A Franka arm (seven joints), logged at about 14 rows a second.
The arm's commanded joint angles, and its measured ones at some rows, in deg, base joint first. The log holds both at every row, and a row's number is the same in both.
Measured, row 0:
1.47 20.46 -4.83 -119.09 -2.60 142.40 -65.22
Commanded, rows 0 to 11:
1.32 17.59 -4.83 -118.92 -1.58 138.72 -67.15
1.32 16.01 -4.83 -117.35 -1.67 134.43 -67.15
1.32 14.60 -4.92 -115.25 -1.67 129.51 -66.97
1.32 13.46 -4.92 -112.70 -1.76 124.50 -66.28
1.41 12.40 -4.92 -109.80 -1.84 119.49 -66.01
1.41 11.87 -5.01 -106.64 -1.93 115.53 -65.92
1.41 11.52 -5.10 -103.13 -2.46 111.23 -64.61
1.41 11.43 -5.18 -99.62 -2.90 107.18 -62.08
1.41 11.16 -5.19 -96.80 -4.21 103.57 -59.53
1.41 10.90 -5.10 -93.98 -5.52 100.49 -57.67
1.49 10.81 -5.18 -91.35 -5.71 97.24 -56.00
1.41 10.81 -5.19 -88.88 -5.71 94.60 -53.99
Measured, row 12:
1.44 10.11 -5.13 -94.11 -4.65 99.76 -57.69
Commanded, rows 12 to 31:
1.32 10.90 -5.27 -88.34 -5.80 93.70 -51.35
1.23 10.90 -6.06 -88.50 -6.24 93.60 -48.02
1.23 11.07 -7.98 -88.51 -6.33 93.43 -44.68
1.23 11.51 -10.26 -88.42 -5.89 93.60 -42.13
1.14 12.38 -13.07 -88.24 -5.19 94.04 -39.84
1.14 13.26 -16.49 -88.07 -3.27 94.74 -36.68
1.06 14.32 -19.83 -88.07 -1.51 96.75 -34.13
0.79 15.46 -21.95 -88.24 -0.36 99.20 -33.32
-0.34 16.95 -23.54 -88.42 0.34 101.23 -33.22
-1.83 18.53 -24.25 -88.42 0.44 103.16 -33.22
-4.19 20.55 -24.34 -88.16 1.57 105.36 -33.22
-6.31 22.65 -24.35 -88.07 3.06 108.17 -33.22
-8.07 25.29 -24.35 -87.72 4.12 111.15 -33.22
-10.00 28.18 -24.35 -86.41 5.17 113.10 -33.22
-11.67 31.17 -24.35 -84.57 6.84 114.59 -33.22
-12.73 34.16 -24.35 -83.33 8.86 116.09 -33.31
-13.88 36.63 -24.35 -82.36 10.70 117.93 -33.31
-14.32 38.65 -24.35 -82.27 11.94 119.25 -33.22
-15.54 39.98 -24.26 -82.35 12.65 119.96 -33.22
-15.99 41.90 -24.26 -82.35 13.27 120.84 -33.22
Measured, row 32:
-14.54 38.02 -24.38 -85.41 11.37 120.42 -34.05
